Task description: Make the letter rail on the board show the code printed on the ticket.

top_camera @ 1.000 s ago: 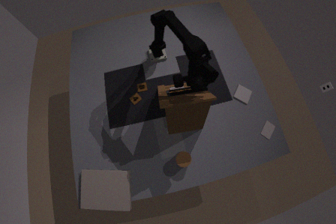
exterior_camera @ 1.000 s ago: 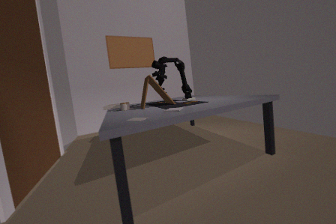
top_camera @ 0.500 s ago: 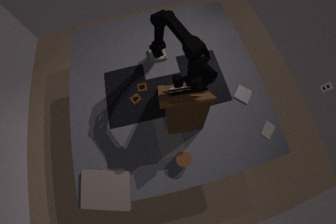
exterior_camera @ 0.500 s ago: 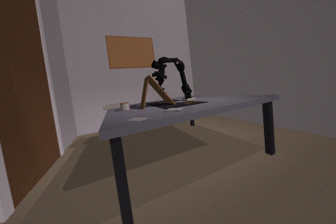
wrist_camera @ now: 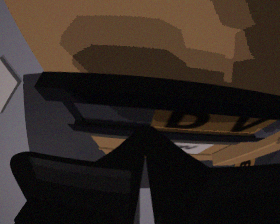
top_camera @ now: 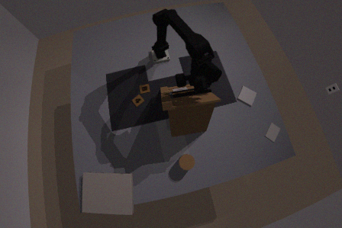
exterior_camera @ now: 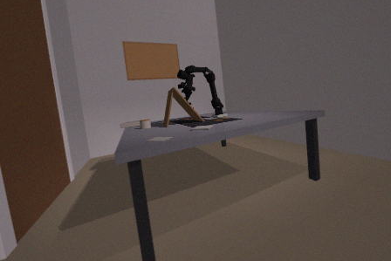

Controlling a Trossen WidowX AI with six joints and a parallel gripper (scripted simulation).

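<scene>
Right now the letter tile is 30 mm to the right of my gripper tip and 10 mm below it. Round my gripper tip: white box 340 mm ahead, 620 mm to the right, 160 mm below; white ticket 60 mm behind, 50 mm to the right, 90 mm below; dark mat 160 mm behind, 90 mm to the right, 180 mm below.
</scene>
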